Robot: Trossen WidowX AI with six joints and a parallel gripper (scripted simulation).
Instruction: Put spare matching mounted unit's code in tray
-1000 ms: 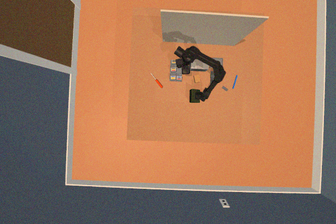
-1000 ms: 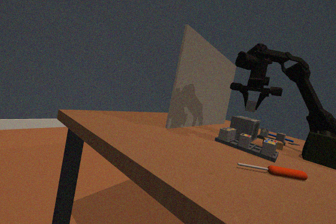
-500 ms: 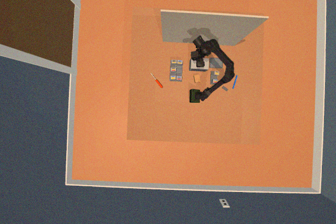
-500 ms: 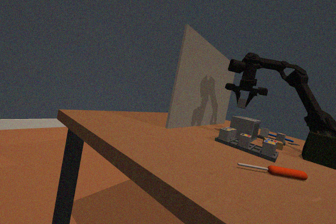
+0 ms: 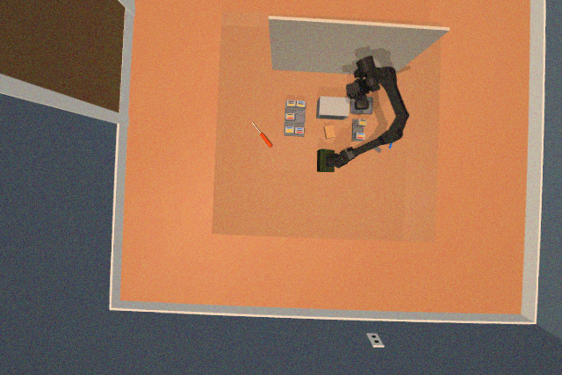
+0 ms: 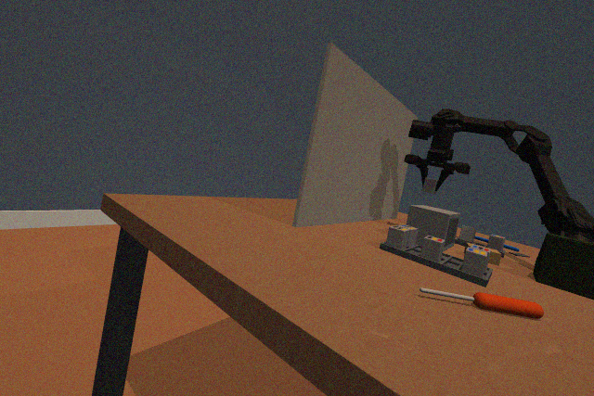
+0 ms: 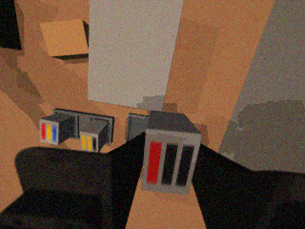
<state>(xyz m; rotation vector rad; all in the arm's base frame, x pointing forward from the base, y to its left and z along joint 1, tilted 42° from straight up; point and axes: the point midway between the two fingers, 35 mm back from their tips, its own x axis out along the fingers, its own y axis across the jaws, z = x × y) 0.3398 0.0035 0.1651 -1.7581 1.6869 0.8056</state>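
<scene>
Right now my gripper tip is 1 cm past the dark grey tray, 9 cm to the left of it and 15 cm above it. The rest, counted from my gripper tip: grey mounted unit: 5 cm behind, 10 cm to the left, 10 cm below; grey spare: 2 cm above; tall grey panel: 18 cm ahead, 8 cm to the left, 7 cm above.
</scene>
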